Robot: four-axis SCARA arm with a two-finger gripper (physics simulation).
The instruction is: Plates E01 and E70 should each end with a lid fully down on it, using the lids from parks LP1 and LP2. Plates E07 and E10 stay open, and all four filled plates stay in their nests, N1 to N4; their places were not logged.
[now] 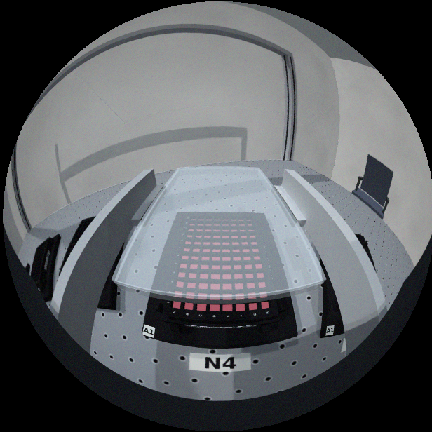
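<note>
My gripper [218,176] is shut on a clear, bluish lid [217,187], with one finger along each long side. The lid looks level and is held above the plate in nest N4, apart from it. That plate [221,308] is dark with rows of pink-filled wells, seen mostly through the lid; its front row shows below the lid's near edge. It sits in the black nest N4 [225,338], behind the label N4 [220,362]. No plate code can be read on it. Plates E01, E70, E07 and E10 cannot be told apart here.
Part of a black holder [330,312] with an A1 tag shows at the right, partly behind the right finger. More dark holders or plates [46,267] stand at the far left behind the left finger. A chair [376,182] stands beyond the perforated table [152,370].
</note>
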